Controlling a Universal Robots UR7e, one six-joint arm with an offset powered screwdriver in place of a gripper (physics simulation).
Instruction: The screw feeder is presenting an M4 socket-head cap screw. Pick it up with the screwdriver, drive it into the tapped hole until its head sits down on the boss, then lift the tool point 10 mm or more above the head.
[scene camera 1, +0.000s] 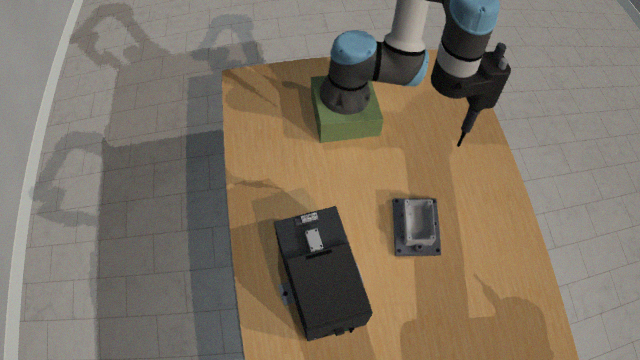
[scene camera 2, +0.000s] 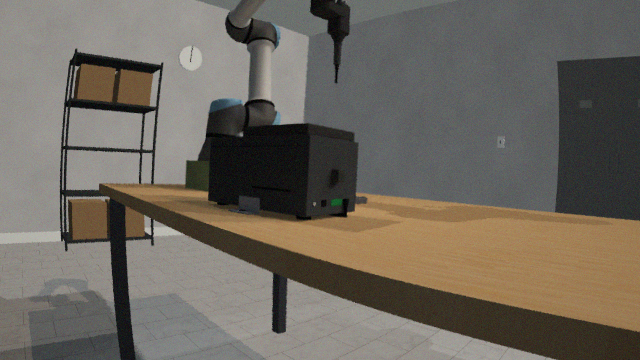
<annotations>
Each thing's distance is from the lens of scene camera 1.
black screw feeder (scene camera 1: 292, 240): 108 cm
dark base plate (scene camera 1: 430, 250): 125 cm
The marked spots on the black screw feeder and the dark base plate are 39 cm apart.
</annotations>
